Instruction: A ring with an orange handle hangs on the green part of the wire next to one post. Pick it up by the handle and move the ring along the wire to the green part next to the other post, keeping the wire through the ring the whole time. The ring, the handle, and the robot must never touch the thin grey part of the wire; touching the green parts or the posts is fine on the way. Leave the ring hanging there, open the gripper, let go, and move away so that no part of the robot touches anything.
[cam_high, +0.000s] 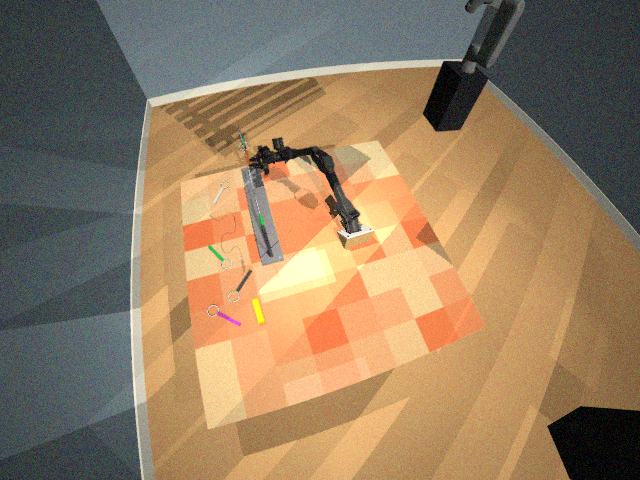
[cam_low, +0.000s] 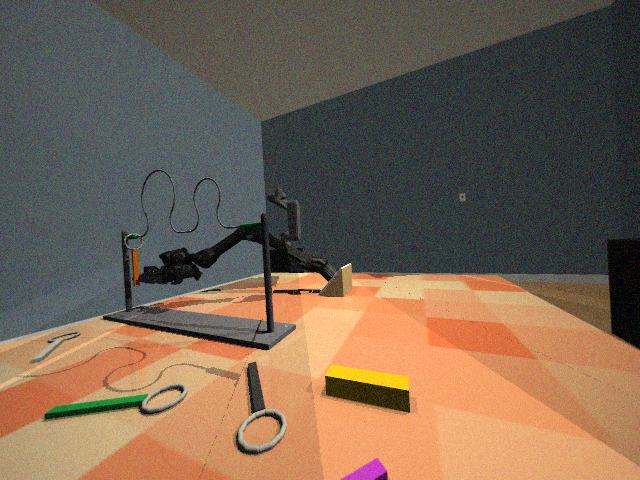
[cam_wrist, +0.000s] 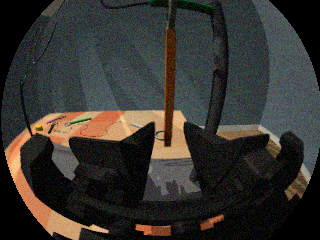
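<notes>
My gripper tip is 80 mm below the ring with orange handle. The rest, counted from my gripper tip: yellow block: 60 mm ahead, 790 mm to the left, 110 mm below.
</notes>
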